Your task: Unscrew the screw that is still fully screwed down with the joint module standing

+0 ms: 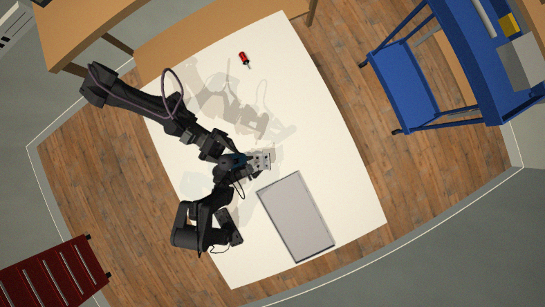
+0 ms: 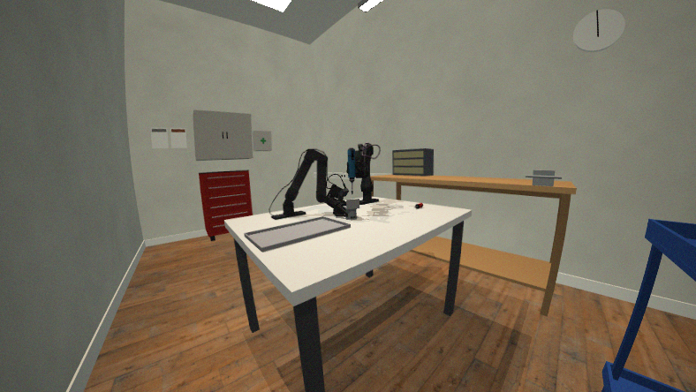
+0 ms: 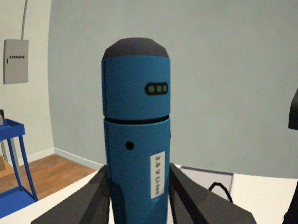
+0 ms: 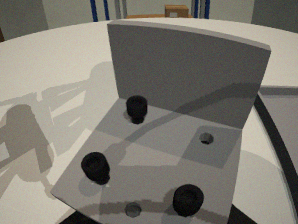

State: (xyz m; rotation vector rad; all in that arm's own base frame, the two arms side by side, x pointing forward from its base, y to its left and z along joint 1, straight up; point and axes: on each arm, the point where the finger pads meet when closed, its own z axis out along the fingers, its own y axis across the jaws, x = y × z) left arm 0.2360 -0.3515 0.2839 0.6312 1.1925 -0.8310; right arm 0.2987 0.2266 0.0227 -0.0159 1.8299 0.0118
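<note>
Right now the grey bracket is 50 mm above my right hand. Also, from my right hand: flat grey tray (40 mm ahead, 320 mm to the right, 20 mm below); red-handled screwdriver (110 mm ahead, 470 mm to the left, 10 mm below).
</note>
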